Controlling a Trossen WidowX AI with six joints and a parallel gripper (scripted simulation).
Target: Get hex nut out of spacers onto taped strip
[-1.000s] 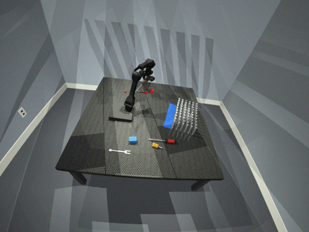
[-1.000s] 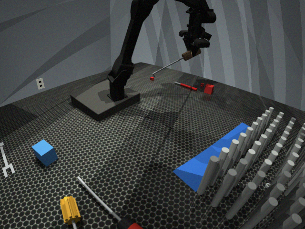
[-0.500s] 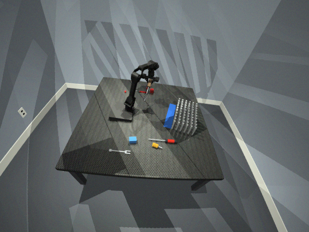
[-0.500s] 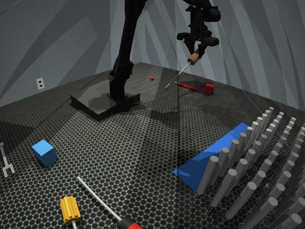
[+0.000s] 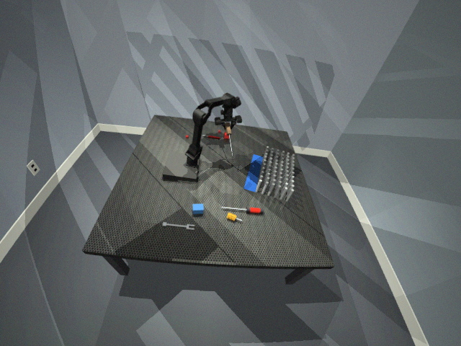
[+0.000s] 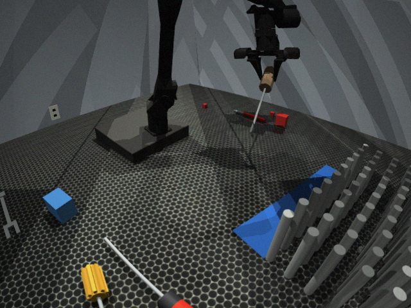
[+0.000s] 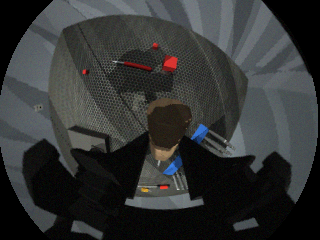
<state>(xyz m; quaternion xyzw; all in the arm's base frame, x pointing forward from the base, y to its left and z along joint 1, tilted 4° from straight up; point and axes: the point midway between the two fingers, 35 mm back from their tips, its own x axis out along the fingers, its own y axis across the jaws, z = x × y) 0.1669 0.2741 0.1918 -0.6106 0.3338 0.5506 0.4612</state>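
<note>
The blue taped strip lies 260 mm ahead of my gripper tip, 160 mm to the right of it and 190 mm below it. The rest, counted from my gripper tip: red-handled tool 170 mm behind, 120 mm to the left, 190 mm below; then hex nut 420 mm ahead, 210 mm to the right, 190 mm below; then blue cube 30 mm behind, 600 mm to the right, 170 mm below.
</note>
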